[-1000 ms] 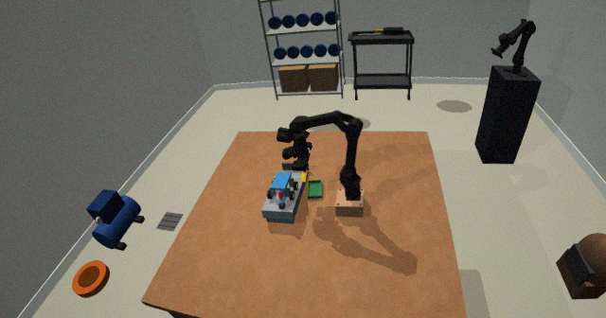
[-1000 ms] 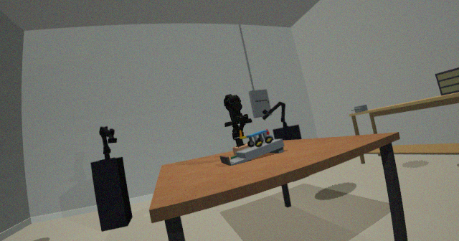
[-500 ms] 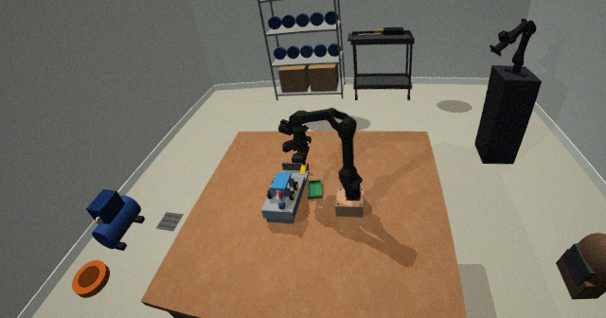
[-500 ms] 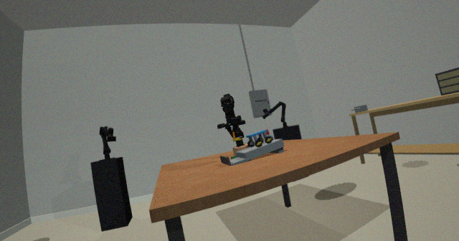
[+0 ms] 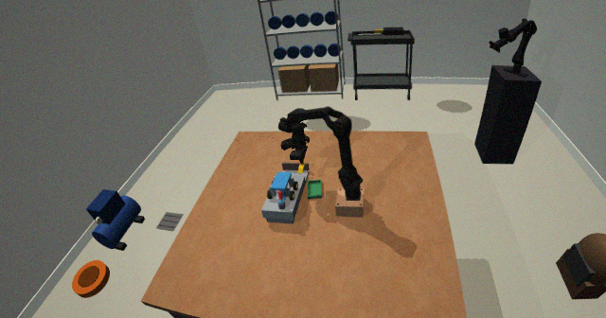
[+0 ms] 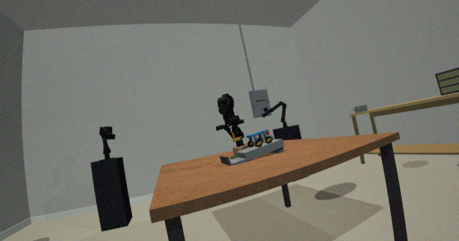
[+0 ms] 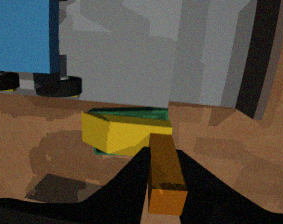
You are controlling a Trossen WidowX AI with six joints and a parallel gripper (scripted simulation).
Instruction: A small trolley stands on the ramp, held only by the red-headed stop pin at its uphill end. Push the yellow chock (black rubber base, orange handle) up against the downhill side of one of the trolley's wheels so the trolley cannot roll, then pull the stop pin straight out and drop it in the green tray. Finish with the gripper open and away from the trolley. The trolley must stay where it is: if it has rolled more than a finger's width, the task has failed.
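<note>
The red-headed stop pin is 240 mm to the left of my gripper tip, 50 mm ahead of it and 30 mm below it. The rest, counted from my gripper tip: blue trolley: 150 mm to the left, 70 mm ahead, 40 mm below; green tray: 160 mm below, 60 mm behind, 40 mm to the left; yellow chock: 20 mm to the left, 10 mm below.
</note>
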